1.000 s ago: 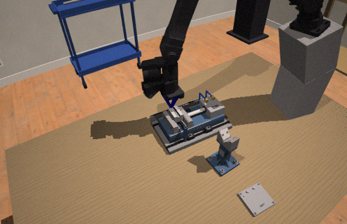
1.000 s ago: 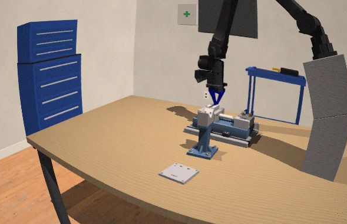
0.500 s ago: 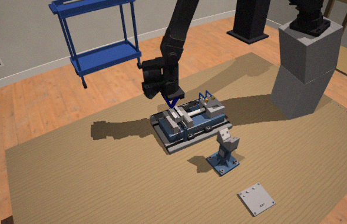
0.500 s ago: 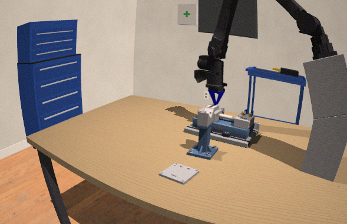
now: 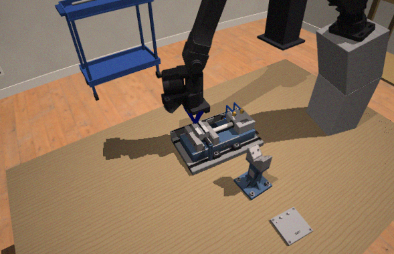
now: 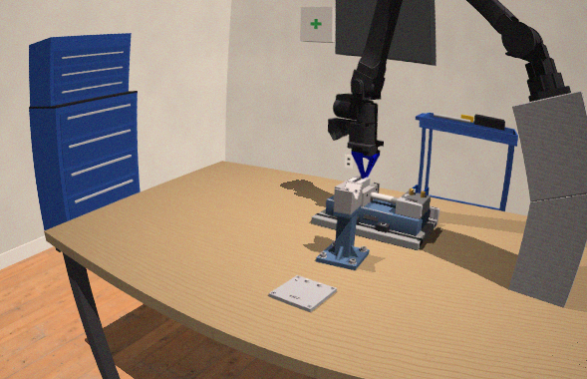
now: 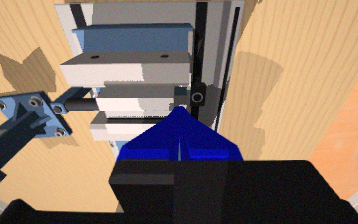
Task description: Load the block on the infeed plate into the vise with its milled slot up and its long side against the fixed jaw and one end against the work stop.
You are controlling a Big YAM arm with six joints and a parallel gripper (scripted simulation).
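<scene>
The part lies 30 mm to the left of my hand and 10 mm below it. The rest, counted from my hand: moving jaw 50 mm to the left, 30 mm below, 30 mm behind; work stop rod 90 mm to the left, 20 mm below, 10 mm ahead; fixed jaw 40 mm to the left, 40 mm ahead, 30 mm below.
</scene>
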